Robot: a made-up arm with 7 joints. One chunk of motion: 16 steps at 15 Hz.
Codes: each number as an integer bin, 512 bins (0 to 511) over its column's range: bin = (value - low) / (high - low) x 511, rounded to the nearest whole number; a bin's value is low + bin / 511 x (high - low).
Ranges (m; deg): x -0.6..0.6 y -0.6..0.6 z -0.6..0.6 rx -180..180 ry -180..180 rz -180..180
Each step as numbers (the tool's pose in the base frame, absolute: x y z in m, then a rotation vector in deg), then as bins.
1 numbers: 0.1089 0.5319 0.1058 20.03 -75.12 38.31
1 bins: 302 482 301 284 149 310
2 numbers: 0.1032 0.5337 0.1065 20.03 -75.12 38.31
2 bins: 299 483 301 284 149 310
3 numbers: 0.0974 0.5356 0.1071 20.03 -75.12 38.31
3 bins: 297 484 301 284 149 310
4 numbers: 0.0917 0.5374 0.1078 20.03 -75.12 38.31
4 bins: 295 484 301 284 149 310
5 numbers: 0.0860 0.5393 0.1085 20.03 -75.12 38.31
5 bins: 292 485 302 284 149 310
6 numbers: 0.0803 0.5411 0.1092 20.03 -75.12 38.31
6 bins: 290 486 302 284 149 310
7 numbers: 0.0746 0.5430 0.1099 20.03 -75.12 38.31
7 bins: 287 487 302 284 149 310
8 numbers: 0.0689 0.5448 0.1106 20.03 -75.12 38.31
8 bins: 285 487 303 284 149 310
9 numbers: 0.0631 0.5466 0.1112 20.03 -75.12 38.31
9 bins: 282 488 303 284 149 310
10 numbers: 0.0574 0.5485 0.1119 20.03 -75.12 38.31
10 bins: 280 489 303 284 149 310
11 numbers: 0.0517 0.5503 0.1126 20.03 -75.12 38.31
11 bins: 278 490 303 284 149 310
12 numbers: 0.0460 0.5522 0.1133 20.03 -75.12 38.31
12 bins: 275 491 304 284 149 310
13 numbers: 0.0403 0.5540 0.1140 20.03 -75.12 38.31
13 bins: 273 491 304 284 149 310
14 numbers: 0.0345 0.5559 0.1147 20.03 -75.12 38.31
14 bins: 270 492 304 284 149 310
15 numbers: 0.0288 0.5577 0.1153 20.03 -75.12 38.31
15 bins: 268 493 305 284 149 310
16 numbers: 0.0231 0.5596 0.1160 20.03 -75.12 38.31
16 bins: 265 494 305 284 149 310
